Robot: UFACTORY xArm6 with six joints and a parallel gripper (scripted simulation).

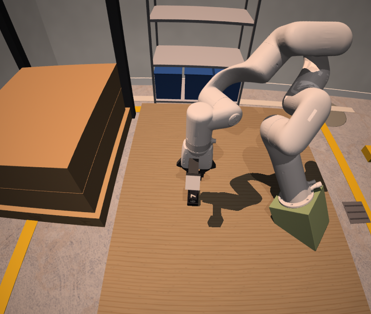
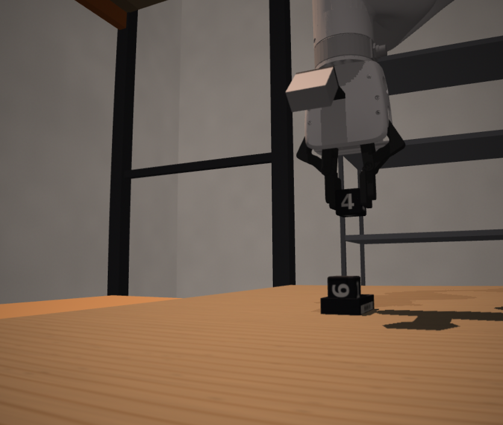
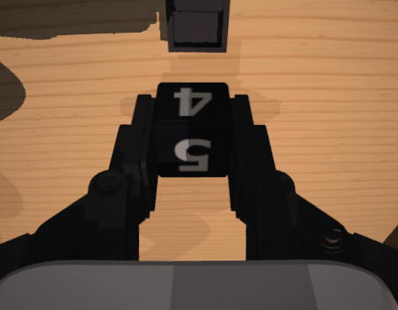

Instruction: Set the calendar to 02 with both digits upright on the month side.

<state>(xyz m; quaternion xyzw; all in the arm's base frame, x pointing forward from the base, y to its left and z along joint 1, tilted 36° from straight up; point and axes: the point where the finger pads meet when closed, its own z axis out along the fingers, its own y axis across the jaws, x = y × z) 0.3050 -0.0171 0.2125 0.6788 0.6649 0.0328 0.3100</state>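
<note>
Right now the cube is 11 cm below my hand, 3 cm to the left of it and 1 cm ahead of it. The rest, counted from my hand: black calendar tray: 13 cm below, 1 cm to the left.
</note>
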